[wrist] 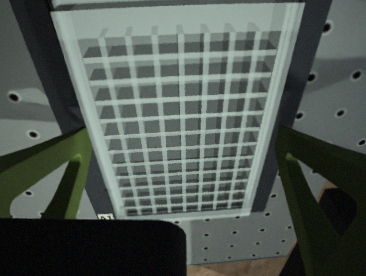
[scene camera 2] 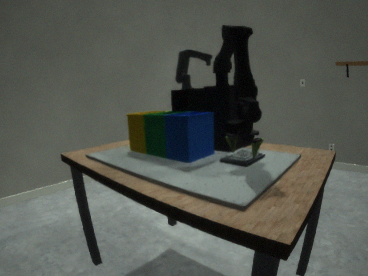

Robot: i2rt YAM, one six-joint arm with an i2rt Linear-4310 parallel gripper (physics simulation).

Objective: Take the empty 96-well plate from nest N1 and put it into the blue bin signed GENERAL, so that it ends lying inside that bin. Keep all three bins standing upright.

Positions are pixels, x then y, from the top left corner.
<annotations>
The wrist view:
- gripper: 183, 137
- clear 96-well plate: 180, 109
</annotations>
